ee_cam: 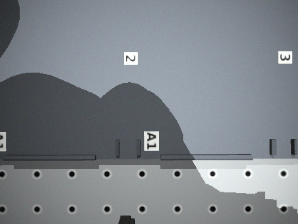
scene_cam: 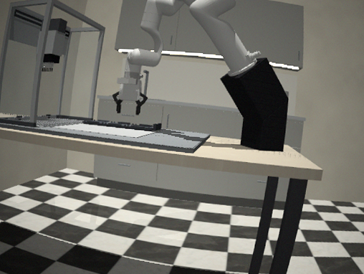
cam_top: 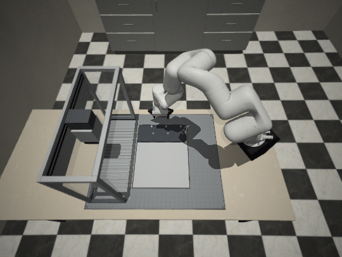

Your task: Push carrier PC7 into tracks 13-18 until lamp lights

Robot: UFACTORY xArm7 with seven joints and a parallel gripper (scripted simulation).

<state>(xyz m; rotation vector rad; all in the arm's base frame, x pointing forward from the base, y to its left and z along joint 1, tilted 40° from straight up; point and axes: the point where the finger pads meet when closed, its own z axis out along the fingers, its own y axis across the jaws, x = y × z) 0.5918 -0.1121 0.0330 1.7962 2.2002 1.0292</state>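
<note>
Now: the carrier PC7 10 cm to the left of my hand, 5 cm below it and 4 cm behind it. Also, from my hand: pipette head 36 cm to the left, 28 cm above, 23 cm ahead.
</note>
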